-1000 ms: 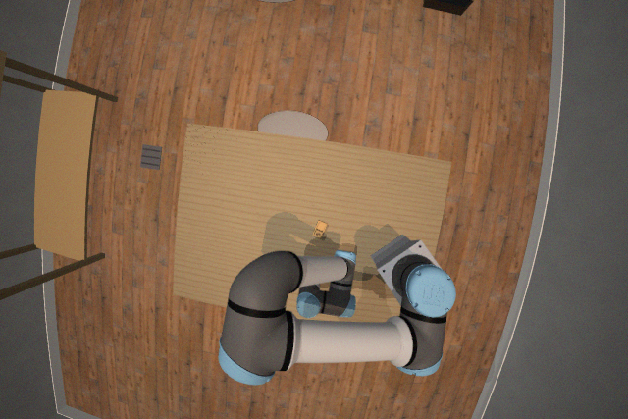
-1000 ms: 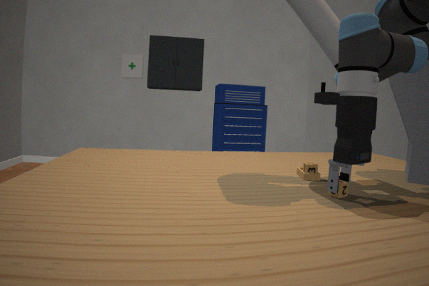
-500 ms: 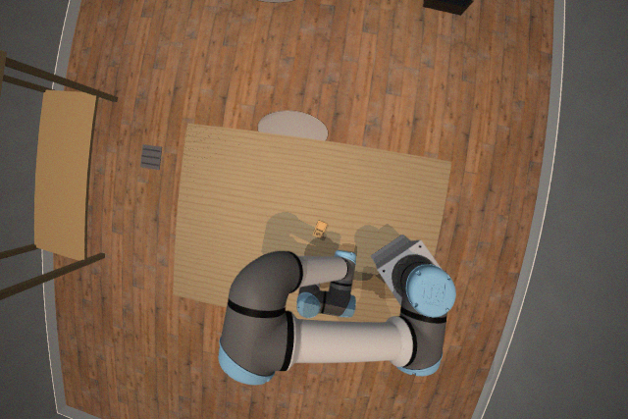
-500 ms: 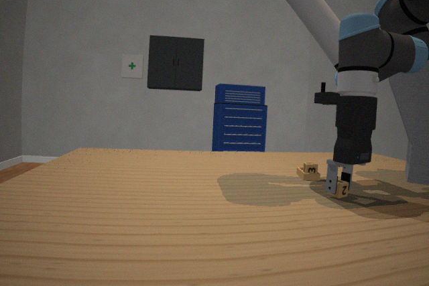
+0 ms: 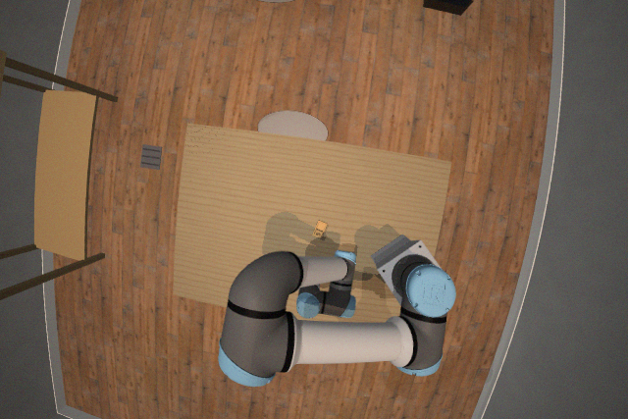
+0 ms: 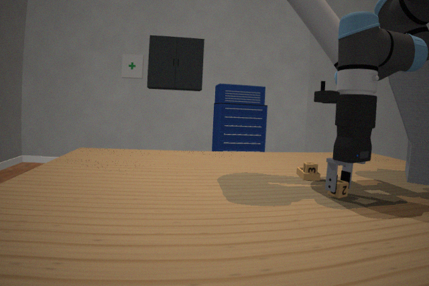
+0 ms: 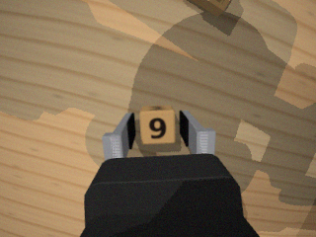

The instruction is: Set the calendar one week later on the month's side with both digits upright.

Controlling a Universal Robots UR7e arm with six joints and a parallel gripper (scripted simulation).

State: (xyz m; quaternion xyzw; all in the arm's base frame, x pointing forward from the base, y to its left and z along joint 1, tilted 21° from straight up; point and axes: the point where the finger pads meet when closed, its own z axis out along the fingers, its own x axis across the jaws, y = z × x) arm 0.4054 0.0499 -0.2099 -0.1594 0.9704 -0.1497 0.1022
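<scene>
Right now my hand is 20 mm above the wooden date cube. Round my hand: wooden calendar tray (20 mm behind, 150 mm to the right, 20 mm below).
</scene>
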